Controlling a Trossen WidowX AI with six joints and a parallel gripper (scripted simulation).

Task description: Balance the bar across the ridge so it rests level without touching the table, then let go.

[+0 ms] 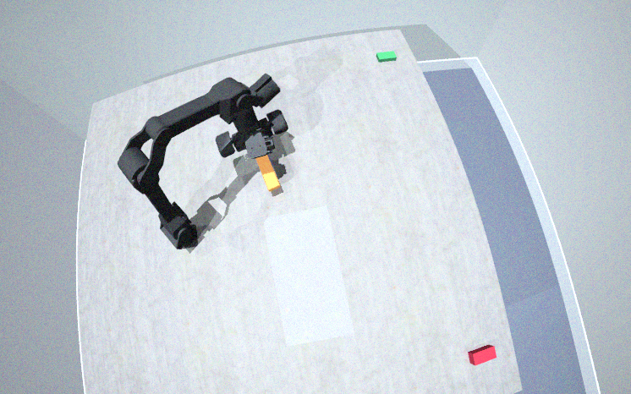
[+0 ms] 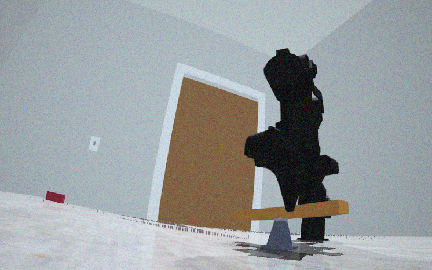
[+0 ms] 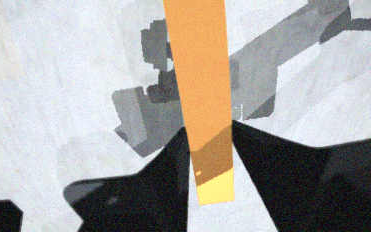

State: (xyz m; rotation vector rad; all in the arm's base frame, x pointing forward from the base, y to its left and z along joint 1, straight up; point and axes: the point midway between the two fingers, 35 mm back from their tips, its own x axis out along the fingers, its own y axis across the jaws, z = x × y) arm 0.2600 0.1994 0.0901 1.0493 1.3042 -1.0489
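Now: gripper tip 1 cm short of the orange bar and 3 cm to the left of it. From my gripper tip the other things lie so: green block (48 cm ahead, 30 cm to the left, 5 cm below); red block (48 cm ahead, 70 cm to the right, 4 cm below).
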